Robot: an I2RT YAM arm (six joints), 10 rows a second.
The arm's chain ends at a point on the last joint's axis. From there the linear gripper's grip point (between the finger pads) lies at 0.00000 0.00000 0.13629 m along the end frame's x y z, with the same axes.
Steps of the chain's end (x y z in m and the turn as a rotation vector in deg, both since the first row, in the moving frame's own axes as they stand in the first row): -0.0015 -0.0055 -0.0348 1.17 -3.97 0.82; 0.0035 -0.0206 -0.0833 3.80 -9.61 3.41; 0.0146 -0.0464 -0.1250 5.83 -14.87 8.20; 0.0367 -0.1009 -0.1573 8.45 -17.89 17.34
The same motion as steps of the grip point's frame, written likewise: -0.0109 -0.0083 -0.0352 1.17 -3.97 0.82; -0.0190 -0.0303 -0.0855 3.80 -9.61 3.41; -0.0192 -0.0626 -0.1303 5.83 -14.87 8.20; -0.0014 -0.1266 -0.1653 8.45 -17.89 17.34
